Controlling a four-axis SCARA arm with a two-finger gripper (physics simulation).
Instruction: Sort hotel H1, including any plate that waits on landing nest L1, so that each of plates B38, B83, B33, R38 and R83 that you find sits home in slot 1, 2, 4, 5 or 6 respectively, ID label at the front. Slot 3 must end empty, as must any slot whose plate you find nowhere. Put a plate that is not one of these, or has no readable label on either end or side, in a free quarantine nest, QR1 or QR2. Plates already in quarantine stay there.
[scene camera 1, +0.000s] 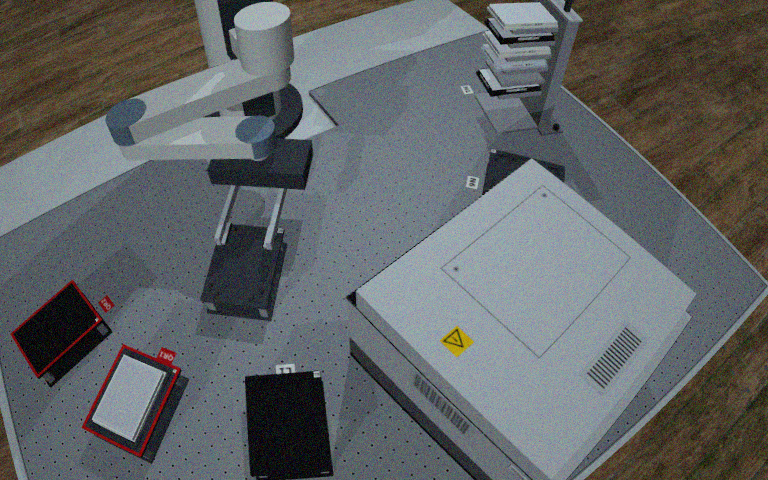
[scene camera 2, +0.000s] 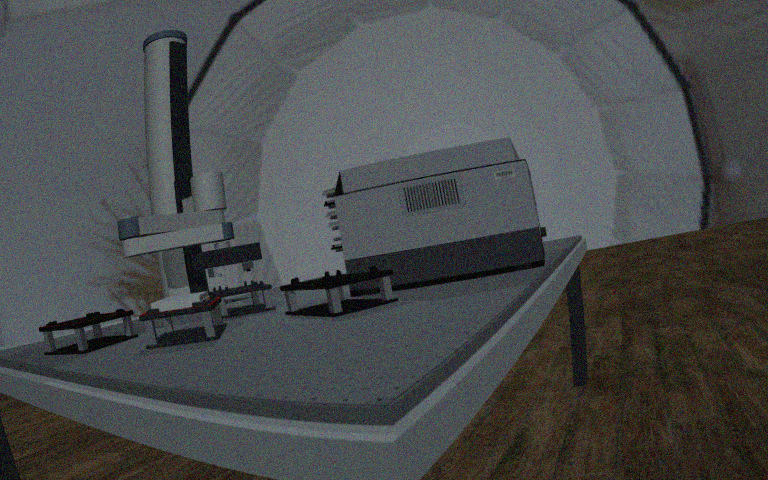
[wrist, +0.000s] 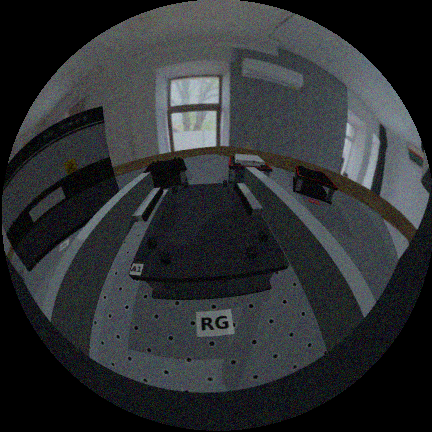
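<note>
My gripper is shut with nothing between its fingers, its tips low over the far part of the bare dark regrip nest RG. Hotel H1 stands at the back right with several plates, some white and some dark-edged; their labels are too small to read. Landing nest L1 holds no plate. Quarantine nest QR1 holds a white plate. Quarantine nest QR2 is bare.
A large white instrument stands right of L1 and RG. Dark nest N6 lies behind it, partly hidden, between it and the hotel. The arm's column stands at the back left. The table edge runs along the front.
</note>
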